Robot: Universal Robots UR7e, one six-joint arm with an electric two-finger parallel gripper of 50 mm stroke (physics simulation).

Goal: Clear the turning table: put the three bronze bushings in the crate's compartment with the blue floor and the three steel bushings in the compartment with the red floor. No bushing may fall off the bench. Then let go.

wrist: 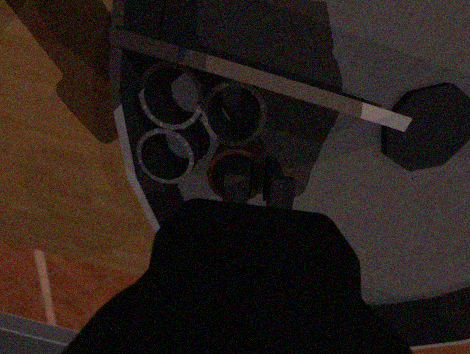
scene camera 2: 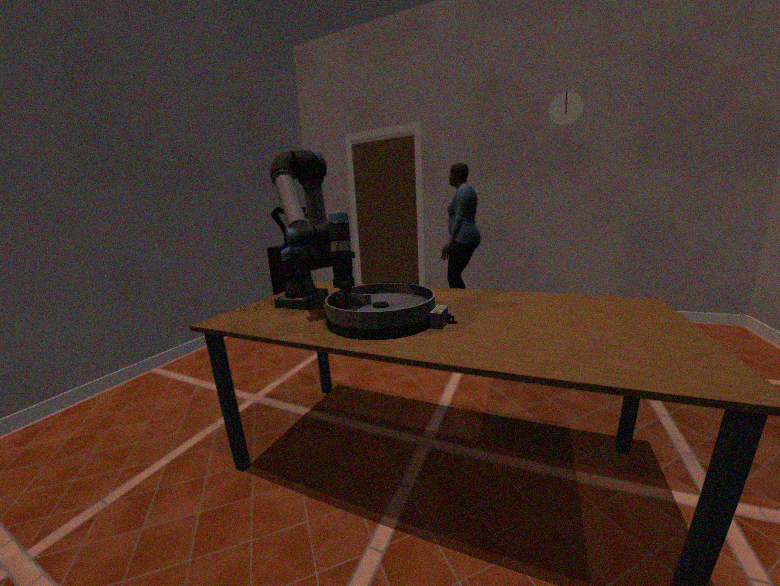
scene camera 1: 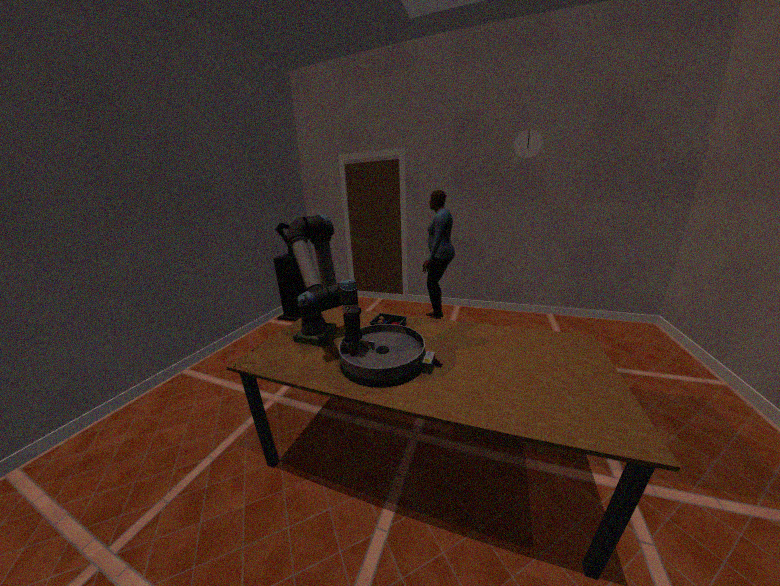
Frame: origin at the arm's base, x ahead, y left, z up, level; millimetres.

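Seen in the pictures: gripper, between the fingertips: point(wrist: 258, 170) point(scene camera 2: 348, 303) point(scene camera 1: 356, 350); arm's base, origin of its link: point(scene camera 2: 301, 293) point(scene camera 1: 314, 329).
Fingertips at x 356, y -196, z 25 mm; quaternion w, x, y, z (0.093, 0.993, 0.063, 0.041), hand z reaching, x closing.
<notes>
Pixels of each thing's middle, then the offset from my fingertips to it. "pt": a spot on its surface instead. Level surfaces: height alone.
- rimmed turning table, middle of its body: point(wrist: 421, 128) point(scene camera 2: 380, 306) point(scene camera 1: 382, 350) dx +114, dy +52, dz -20 mm
- bronze bushing, middle of its body: point(wrist: 237, 166) point(scene camera 2: 344, 303) dx -16, dy +0, dz +0 mm
- small pale ring-shaped bushing, middle of its body: point(wrist: 173, 148) point(scene camera 2: 333, 302) point(scene camera 1: 345, 348) dx -64, dy +3, dz +0 mm
- crate, a spot on its surface: point(scene camera 1: 403, 321) pt dx +130, dy +435, dz -39 mm
- long bar, a spot on its surface: point(wrist: 280, 82) pt dx -4, dy +62, dz +24 mm
- dark hub, middle of its body: point(wrist: 426, 129) point(scene camera 2: 380, 304) point(scene camera 1: 382, 349) dx +114, dy +52, dz -15 mm
- small box, a spot on its surface: point(scene camera 2: 439, 316) pt dx +359, dy -15, dz -24 mm
- bench, height of its surface: dz -72 mm
My gripper point(scene camera 1: 354, 350) point(scene camera 2: 345, 302) point(wrist: 258, 170) is low inside the rimmed turning table point(scene camera 1: 403, 352) point(scene camera 2: 403, 301) point(wrist: 400, 225). It is shut on the wall of a bronze bushing point(wrist: 225, 154), one finger inside the ring and one outside. The bushing is upright; whether it touches the table is hidden. Beside it, near the rim, stand a small pale ring-shaped bushing point(wrist: 140, 155), a larger pale one point(wrist: 172, 126) and a darker one point(wrist: 263, 112) whose metal I cannot tell. The crate point(scene camera 1: 403, 321) is behind the table in scene camera 1; something red shows inside, other contents unclear.
A long bar point(wrist: 280, 82) crosses above the turning table from its rim towards the dark hub point(wrist: 425, 127). A small box point(scene camera 1: 428, 359) point(scene camera 2: 439, 316) sits at the table's right side. A person point(scene camera 1: 440, 239) point(scene camera 2: 464, 214) stands behind the bench point(scene camera 1: 535, 390) point(scene camera 2: 567, 340).
</notes>
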